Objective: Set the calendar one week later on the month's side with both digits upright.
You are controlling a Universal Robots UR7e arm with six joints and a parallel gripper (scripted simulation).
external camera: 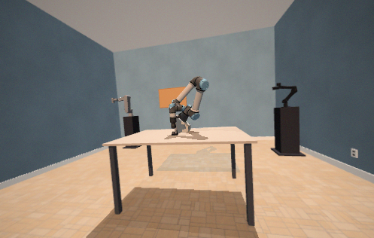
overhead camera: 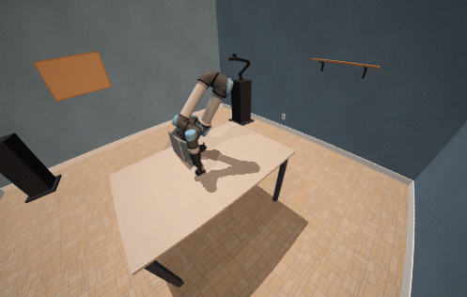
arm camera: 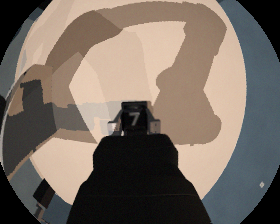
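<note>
Right now my hand is 30 mm above the calendar tray and 20 mm to the left of it. From my hand the other things lie so: dark calendar cube 30 mm to the right, 10 mm below.
</note>
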